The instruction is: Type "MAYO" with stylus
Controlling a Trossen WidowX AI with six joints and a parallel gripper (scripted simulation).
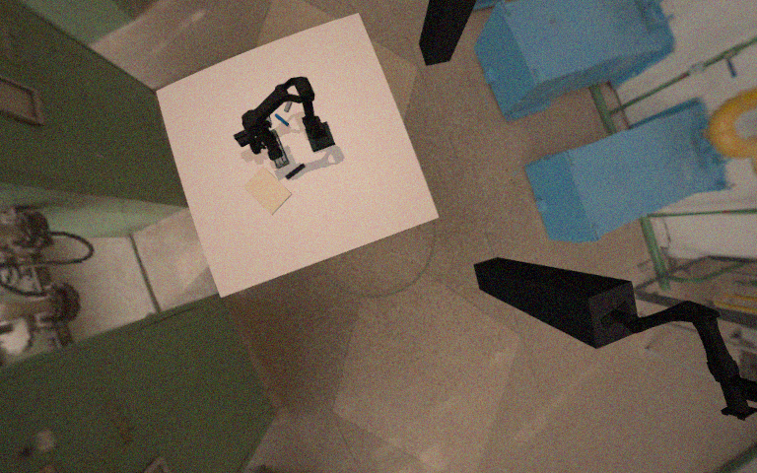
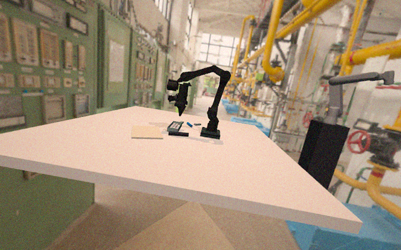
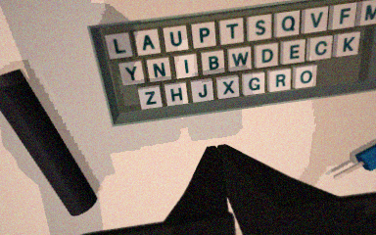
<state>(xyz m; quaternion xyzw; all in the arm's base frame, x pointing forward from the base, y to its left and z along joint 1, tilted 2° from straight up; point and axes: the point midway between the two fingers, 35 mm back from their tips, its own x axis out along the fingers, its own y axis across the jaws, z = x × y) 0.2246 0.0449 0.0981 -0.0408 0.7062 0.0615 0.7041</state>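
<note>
Right now the blue stylus is 16 cm to the right of my gripper tip, 9 cm below it and 5 cm behind it. From my gripper tip the other things lie so: small black bar (12 cm to the left, 9 cm below, 4 cm behind); then small grey block (21 cm to the right, 9 cm below, 4 cm ahead); then tan pad (17 cm to the left, 14 cm ahead, 9 cm below).
</note>
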